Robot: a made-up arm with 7 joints. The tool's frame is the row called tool. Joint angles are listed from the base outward.
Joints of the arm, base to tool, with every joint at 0 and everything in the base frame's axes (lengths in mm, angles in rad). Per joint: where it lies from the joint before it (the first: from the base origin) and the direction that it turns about. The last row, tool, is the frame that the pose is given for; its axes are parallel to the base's.
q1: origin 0 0 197.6 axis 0 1 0
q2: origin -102.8 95.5 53.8 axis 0 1 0
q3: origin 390.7 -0.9 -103.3 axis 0 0 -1
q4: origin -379.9 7.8 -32.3 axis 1 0 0
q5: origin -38.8 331.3 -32.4 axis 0 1 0
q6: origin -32.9 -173.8 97.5 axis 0 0 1
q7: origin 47.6 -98.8 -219.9 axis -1 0 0
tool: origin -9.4 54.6 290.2
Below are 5 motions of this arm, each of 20 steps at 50 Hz.
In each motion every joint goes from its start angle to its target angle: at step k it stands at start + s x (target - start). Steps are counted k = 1, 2, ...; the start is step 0. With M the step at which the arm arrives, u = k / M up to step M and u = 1 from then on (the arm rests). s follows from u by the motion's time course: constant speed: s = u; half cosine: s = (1 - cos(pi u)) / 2; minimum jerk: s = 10 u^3 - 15 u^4 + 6 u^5.
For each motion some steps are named. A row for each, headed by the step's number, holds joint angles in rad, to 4 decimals.
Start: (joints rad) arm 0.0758 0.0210 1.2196 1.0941 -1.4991 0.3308 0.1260
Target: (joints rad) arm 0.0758 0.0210 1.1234 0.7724 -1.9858 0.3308 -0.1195
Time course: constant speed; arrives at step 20
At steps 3, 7, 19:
3: 0.0758 0.0210 1.2052 1.0458 -1.5721 0.3308 0.0892
7: 0.0758 0.0210 1.1859 0.9815 -1.6694 0.3308 0.0401
19: 0.0758 0.0210 1.1282 0.7885 -1.9615 0.3308 -0.1072

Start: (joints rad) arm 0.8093 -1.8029 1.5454 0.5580 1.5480 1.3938 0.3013
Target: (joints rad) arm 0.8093 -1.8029 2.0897 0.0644 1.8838 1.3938 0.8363
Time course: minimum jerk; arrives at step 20
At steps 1, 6, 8, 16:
1: 0.8093 -1.8029 1.5460 0.5574 1.5484 1.3938 0.3019
6: 0.8093 -1.8029 1.6342 0.4775 1.6028 1.3938 0.3885
8: 0.8093 -1.8029 1.7182 0.4013 1.6546 1.3938 0.4711
16: 0.8093 -1.8029 2.0582 0.0930 1.8644 1.3938 0.8053

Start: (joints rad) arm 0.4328 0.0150 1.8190 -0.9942 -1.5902 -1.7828 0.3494
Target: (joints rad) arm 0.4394 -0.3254 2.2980 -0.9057 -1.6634 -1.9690 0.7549
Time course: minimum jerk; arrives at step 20
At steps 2, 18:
2: 0.4329 0.0121 1.8231 -0.9934 -1.5908 -1.7844 0.3529
18: 0.4393 -0.3225 2.2939 -0.9065 -1.6628 -1.9674 0.7514

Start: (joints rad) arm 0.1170 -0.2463 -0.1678 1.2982 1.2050 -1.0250 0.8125
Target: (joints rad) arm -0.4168 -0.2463 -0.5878 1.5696 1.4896 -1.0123 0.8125
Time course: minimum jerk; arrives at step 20
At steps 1, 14, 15, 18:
1: 0.1164 -0.2463 -0.1683 1.2985 1.2053 -1.0250 0.8125
14: -0.3297 -0.2463 -0.5193 1.5253 1.4432 -1.0144 0.8125
15: -0.3615 -0.2463 -0.5443 1.5415 1.4601 -1.0136 0.8125
18: -0.4122 -0.2463 -0.5842 1.5673 1.4872 -1.0124 0.8125

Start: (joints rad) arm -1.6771 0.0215 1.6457 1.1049 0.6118 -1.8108 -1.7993
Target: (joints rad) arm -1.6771 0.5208 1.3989 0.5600 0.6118 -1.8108 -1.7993
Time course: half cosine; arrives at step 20
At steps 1, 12, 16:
1: -1.6771 0.0246 1.6442 1.1015 0.6118 -1.8108 -1.7993
12: -1.6771 0.3483 1.4842 0.7483 0.6118 -1.8108 -1.7993
16: -1.6771 0.4731 1.4225 0.6120 0.6118 -1.8108 -1.7993

